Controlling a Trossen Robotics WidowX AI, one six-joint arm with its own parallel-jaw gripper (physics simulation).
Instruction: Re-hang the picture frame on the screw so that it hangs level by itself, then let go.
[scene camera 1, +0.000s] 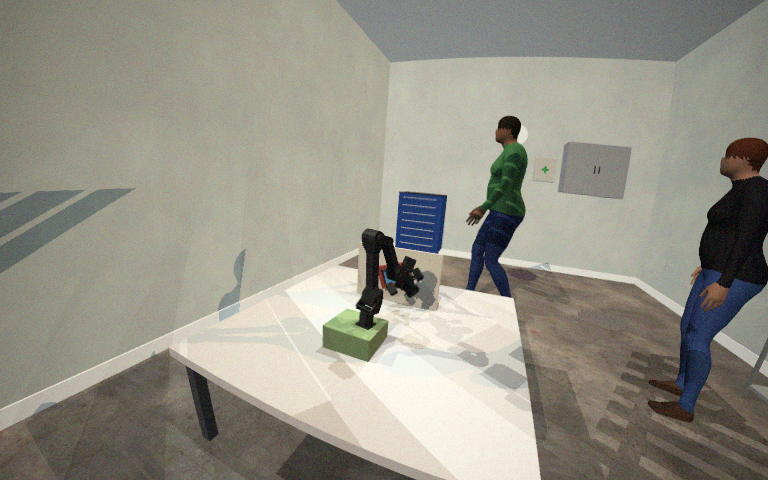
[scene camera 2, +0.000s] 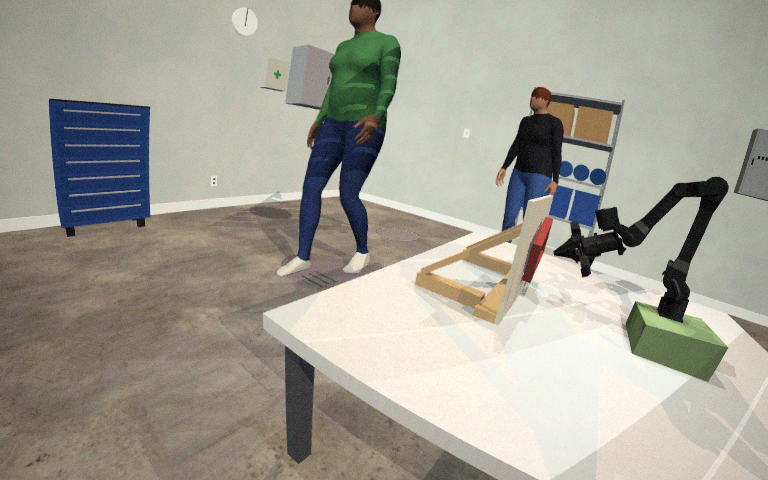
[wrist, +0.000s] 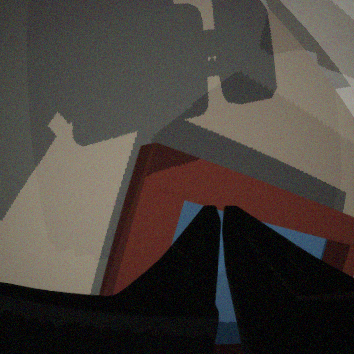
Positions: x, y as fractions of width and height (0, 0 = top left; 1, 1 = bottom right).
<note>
My gripper (scene camera 2: 0.72, 0.53) is shut and holds nothing. Also in view: a picture frame (scene camera 2: 0.70, 0.51). Also in view: a beige board (scene camera 1: 0.56, 0.55).
The picture frame shows as well in the wrist view (wrist: 0.47, 0.53). My gripper also shows in the wrist view (wrist: 0.62, 0.61). The beige board shows as well in the wrist view (wrist: 0.68, 0.26).
</note>
